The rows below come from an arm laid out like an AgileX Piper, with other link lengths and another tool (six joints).
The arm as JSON. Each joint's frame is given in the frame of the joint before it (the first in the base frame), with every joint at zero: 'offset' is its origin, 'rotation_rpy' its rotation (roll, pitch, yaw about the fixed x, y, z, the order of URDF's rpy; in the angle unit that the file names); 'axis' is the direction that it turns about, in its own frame. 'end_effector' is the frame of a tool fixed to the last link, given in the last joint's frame.
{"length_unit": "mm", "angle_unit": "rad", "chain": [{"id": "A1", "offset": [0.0, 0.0, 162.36], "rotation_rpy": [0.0, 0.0, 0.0], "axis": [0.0, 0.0, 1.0]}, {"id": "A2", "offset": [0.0, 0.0, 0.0], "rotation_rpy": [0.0, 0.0, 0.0], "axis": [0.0, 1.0, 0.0]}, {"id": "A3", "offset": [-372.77, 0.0, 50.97], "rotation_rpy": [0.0, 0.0, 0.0], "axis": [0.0, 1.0, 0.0]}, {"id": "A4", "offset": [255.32, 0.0, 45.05], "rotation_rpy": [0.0, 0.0, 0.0], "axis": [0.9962, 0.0, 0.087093]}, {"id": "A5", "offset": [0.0, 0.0, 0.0], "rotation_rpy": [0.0, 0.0, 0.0], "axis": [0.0, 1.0, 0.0]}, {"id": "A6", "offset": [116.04, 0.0, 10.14], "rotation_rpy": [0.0, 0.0, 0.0], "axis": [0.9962, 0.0, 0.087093]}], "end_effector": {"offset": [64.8, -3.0, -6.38], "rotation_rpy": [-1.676, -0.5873, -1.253]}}
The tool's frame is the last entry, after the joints.
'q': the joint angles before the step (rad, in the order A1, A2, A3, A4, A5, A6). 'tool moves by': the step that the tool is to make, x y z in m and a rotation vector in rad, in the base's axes. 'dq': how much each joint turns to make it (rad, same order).
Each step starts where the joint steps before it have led.
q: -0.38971, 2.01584, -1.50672, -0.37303, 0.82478, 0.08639
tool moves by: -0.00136, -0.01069, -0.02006, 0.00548, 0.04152, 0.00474
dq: -0.01921, 0.04190, -0.00155, -0.00565, -0.00617, -0.02147
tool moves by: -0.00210, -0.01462, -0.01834, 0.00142, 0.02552, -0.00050
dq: -0.02720, 0.03922, -0.00180, -0.00811, -0.01983, -0.01791
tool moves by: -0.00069, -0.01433, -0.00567, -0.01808, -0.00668, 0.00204
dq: -0.02354, 0.01576, -0.00169, -0.02028, -0.03188, -0.00543
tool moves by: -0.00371, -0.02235, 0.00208, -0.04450, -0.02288, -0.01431
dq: -0.03403, 0.00455, -0.00228, -0.05169, -0.04025, 0.02275
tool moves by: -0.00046, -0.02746, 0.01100, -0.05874, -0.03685, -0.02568
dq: -0.03651, 0.00645, -0.03556, -0.05804, -0.02506, 0.03145
